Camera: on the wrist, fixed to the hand. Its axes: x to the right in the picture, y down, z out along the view.
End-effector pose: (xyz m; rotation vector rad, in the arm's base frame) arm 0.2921 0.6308 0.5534 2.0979 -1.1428 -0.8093
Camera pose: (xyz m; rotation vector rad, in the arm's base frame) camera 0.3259 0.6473 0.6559 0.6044 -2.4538 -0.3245
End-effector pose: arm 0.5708 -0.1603 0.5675 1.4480 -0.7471 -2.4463
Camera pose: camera 0.6580 -0.2256 0.5749 0.0664 -1.3826 -1.3810
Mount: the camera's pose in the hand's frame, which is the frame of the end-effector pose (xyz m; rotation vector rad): -0.0221 0.0524 -0.0932 0.1474 -0.4039 1.5215
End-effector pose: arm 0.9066 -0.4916 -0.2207 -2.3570 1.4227 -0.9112
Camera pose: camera 0.8042 -0.4884 -0.1830 -0.7032 2.1159 -0.0566
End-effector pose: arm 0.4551 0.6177 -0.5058 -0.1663 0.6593 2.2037
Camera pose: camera 0.4218 0.5273 -0.5571 -0.8608 -0.5772 -2.4010
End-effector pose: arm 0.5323 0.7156 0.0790 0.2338 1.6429 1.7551
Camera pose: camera 0.4757 0.6311 0.1186 -1.9020 -1.0784 -1.9515
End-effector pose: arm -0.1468 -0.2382 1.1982 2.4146 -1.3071 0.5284
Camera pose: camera -0.2172 -0.2061 1.2753 -0.9461 2.6619 -0.3587
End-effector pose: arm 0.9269 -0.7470 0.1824 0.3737 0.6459 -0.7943
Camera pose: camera 0.9184 -0.6510 0.1310 0.6680 -0.1772 0.5508
